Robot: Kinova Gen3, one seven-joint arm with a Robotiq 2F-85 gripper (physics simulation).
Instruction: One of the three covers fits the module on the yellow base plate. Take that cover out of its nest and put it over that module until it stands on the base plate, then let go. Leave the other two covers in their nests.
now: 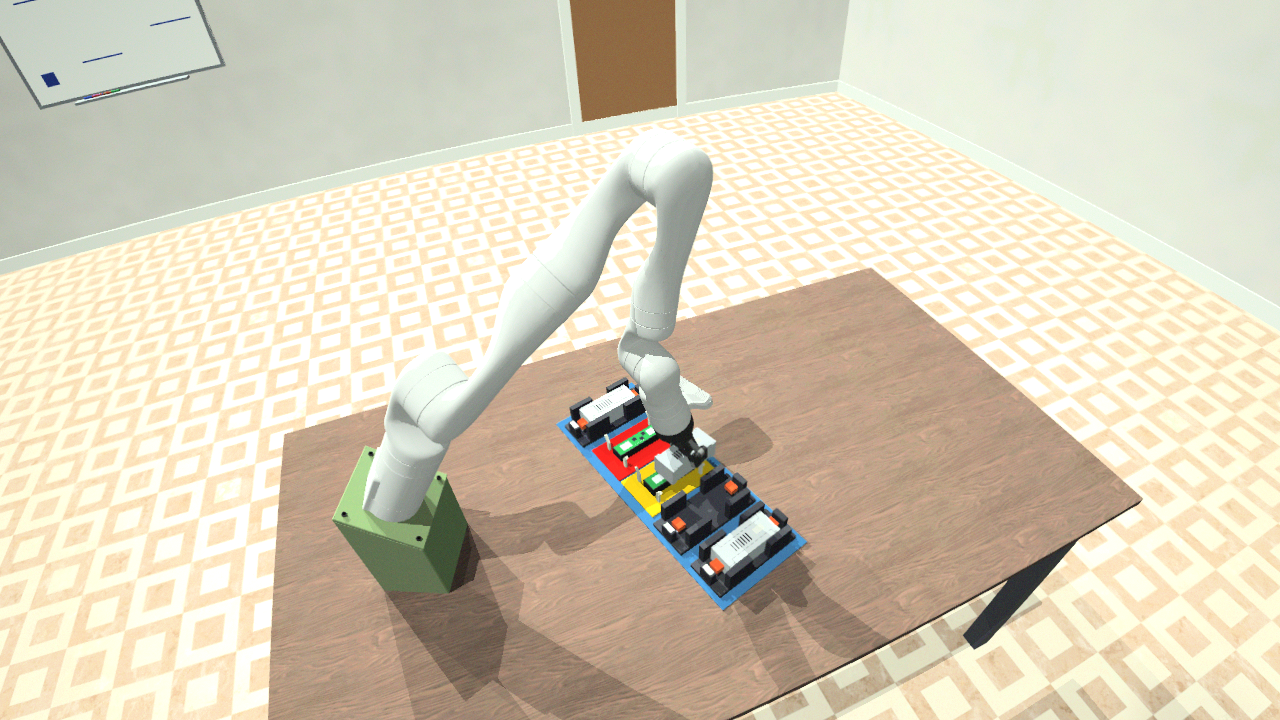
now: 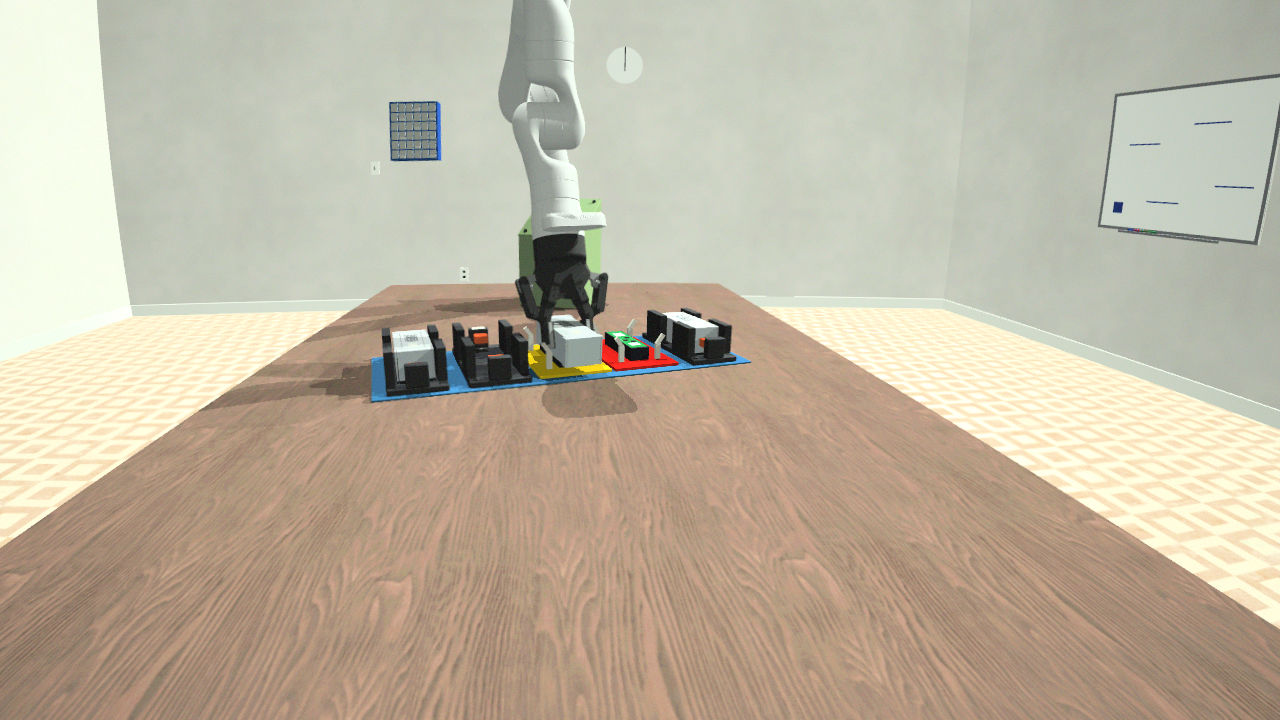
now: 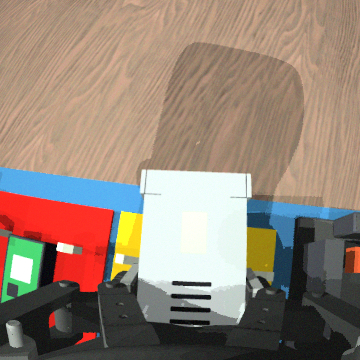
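Where they show: gripper, fingertip midpoint: (image 1: 687, 457) (image 3: 190, 282); arm's base, origin of the base link: (image 1: 393, 497).
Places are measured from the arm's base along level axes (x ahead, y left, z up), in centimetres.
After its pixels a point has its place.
Note:
My gripper (image 1: 691, 451) @(z -16.3, x 52.9, y 9.5 cm) (image 2: 567, 324) @(z -16.3, x 52.9, y 9.5 cm) (image 3: 190, 282) @(z -16.3, x 52.9, y 9.5 cm) is shut on a light grey cover (image 1: 673, 462) @(z -13.0, x 49.2, y 6.4 cm) (image 2: 575, 347) @(z -14.9, x 58.3, y 11.1 cm) (image 3: 192, 220) @(z -13.5, x 55.5, y 11.1 cm) with vent slots. The cover is over part of the yellow base plate (image 1: 640, 497) @(z -19.0, x 41.9, y 4.0 cm) (image 2: 572, 371) @(z -19.0, x 55.9, y 10.4 cm) (image 3: 131, 222) @(z -19.0, x 54.0, y 14.7 cm). One end of the green-topped module (image 1: 657, 481) @(z -16.9, x 45.7, y 5.5 cm) shows uncovered on the robot-base side; the rest is hidden. The cover seems tilted; whether it touches the plate or module is unclear. The other two covers sit in black nests at the two ends: one cover (image 1: 744, 541) @(z -14.6, x 57.3, y -12.6 cm) (image 2: 411, 355) @(z -15.2, x 63.4, y -9.9 cm) and the other cover (image 1: 606, 405) @(z -14.6, x 39.2, y 26.2 cm) (image 2: 687, 327).
An empty black nest (image 1: 707, 512) @(z -18.6, x 53.6, y -2.7 cm) (image 2: 490, 360) @(z -15.8, x 62.4, y 0.5 cm) stands right beside the yellow plate. On its other side, the red base plate (image 1: 613, 461) @(z -19.0, x 38.3, y 14.2 cm) (image 3: 60, 215) @(z -19.0, x 51.5, y 19.3 cm) carries a green-topped module (image 1: 635, 440) @(z -16.8, x 43.6, y 16.9 cm) (image 2: 626, 343) @(z -17.0, x 47.1, y 17.5 cm) (image 3: 22, 265) @(z -17.0, x 47.5, y 18.7 cm). Pale upright posts stand on both plates. All rest on a blue board (image 1: 729, 595) @(z -19.3, x 52.7, y -19.6 cm) (image 3: 60, 182) @(z -19.4, x 53.4, y 21.0 cm).

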